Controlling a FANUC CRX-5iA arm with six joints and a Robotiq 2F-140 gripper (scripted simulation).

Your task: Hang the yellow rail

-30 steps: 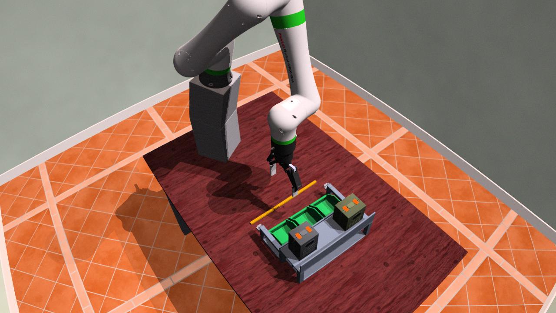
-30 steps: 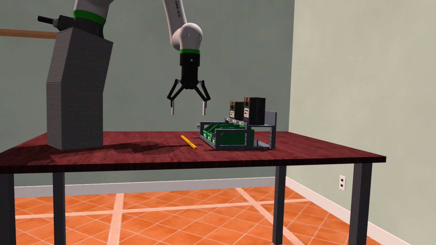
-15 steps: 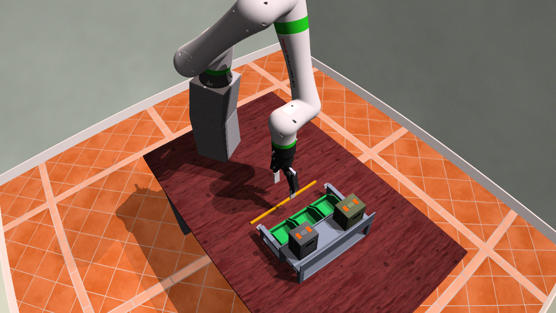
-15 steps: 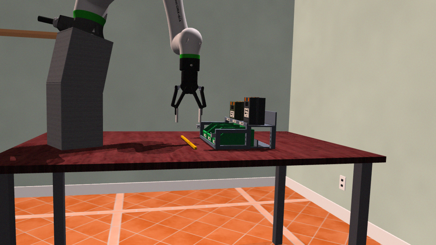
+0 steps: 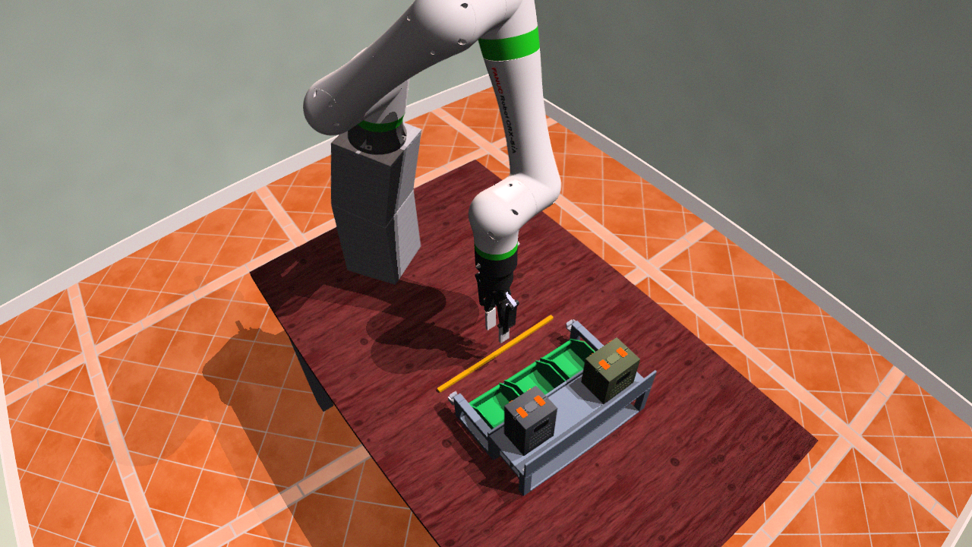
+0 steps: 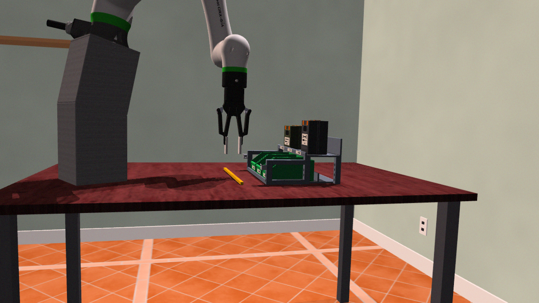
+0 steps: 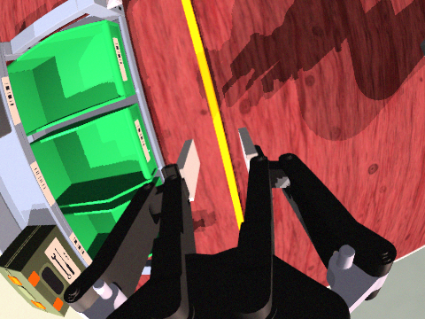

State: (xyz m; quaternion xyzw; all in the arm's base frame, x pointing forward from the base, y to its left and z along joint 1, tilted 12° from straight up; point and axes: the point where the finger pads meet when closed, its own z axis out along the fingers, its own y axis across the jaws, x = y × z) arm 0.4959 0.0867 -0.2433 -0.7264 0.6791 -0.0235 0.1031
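Right now my hand is 110 mm above the yellow rail.
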